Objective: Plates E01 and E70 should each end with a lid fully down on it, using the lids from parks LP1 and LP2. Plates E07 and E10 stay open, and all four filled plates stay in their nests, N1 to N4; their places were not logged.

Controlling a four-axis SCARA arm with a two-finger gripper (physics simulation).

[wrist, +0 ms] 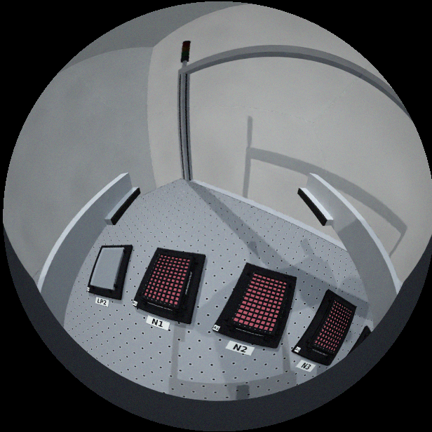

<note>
The picture shows: the gripper, a nest N2, a nest N3, a nest N1, a park LP2 and a grey frame post.
</note>
